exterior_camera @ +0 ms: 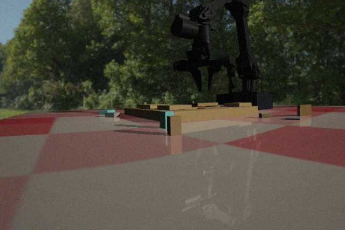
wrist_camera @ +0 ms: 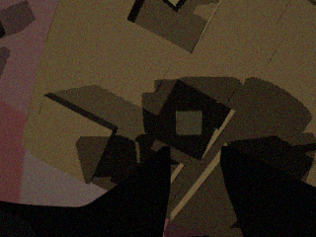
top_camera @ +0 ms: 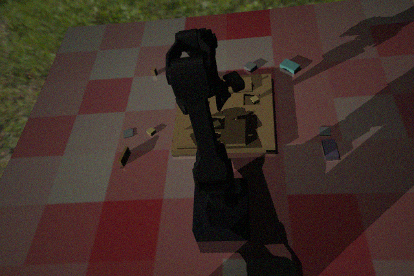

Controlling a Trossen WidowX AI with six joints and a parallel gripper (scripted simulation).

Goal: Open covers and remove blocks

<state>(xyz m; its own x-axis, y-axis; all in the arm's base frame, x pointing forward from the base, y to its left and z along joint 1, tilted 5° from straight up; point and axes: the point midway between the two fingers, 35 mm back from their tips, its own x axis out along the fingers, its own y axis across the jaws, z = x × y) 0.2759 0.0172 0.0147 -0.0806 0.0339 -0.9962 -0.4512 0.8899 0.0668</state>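
Now: gripper tip 50 mm short of the tan puzzle board and 50 mm above it. Also, from my gripper tip: brown slab 90 mm behind, 270 mm to the left, 50 mm below; then teal cube 240 mm ahead, 160 mm to the left, 50 mm below; then purple block 110 mm behind, 310 mm to the right, 60 mm below.
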